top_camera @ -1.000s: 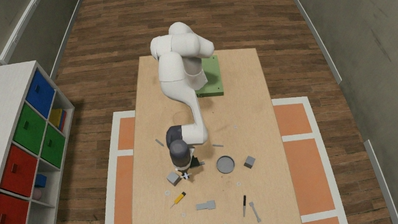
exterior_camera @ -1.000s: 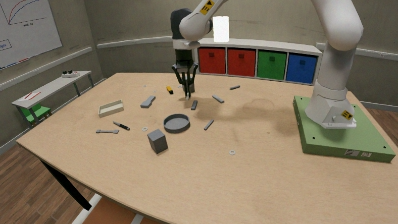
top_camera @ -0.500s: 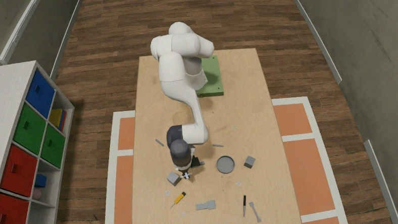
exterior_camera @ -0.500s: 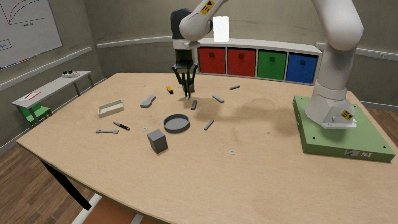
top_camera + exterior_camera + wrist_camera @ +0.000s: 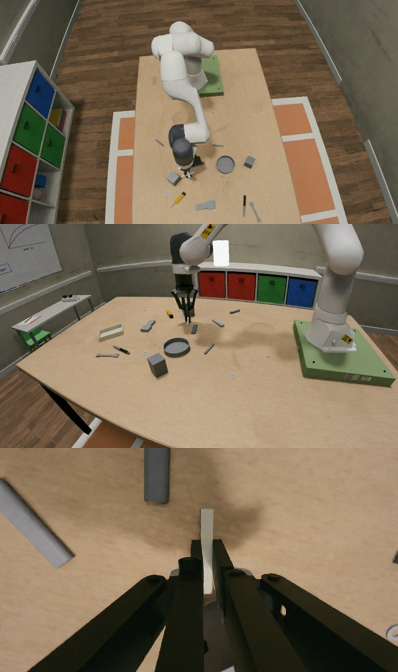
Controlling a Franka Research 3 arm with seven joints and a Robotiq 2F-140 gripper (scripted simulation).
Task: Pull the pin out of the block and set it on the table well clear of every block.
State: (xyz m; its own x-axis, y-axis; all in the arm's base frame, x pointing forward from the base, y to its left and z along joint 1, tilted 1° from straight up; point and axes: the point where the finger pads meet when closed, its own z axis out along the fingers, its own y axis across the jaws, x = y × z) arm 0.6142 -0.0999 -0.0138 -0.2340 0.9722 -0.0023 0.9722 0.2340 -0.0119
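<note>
Now: the cream pin 30 mm below my hand. Also, from my hand: lighter bar (150 mm behind, 10 mm to the right, 30 mm below); then yellow utility knife (140 mm ahead, 60 mm to the right, 30 mm below); then round grey dish (30 mm behind, 220 mm to the left, 30 mm below).
</note>
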